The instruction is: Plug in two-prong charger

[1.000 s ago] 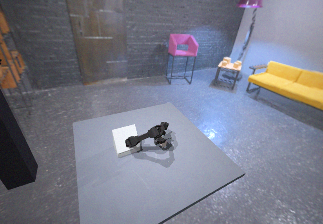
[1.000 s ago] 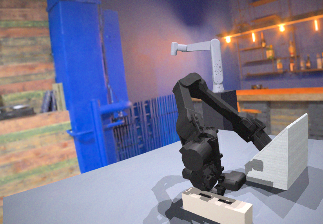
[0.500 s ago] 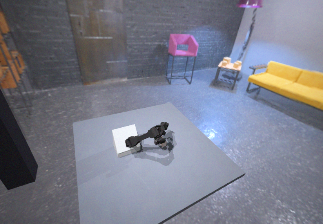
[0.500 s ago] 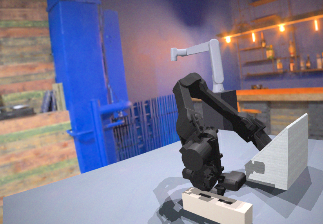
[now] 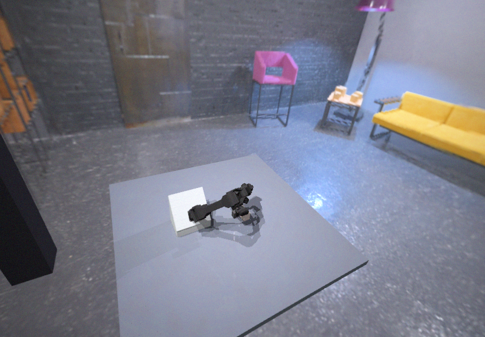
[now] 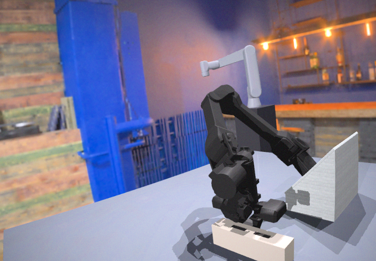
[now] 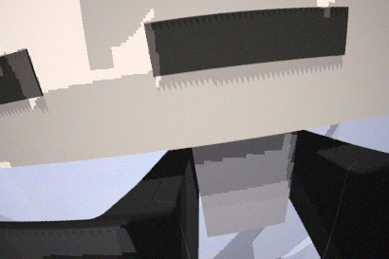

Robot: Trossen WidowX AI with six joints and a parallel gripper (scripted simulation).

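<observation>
Now: gripper tip 2 cm short of the dark grey charger and 1 cm below it.
</observation>
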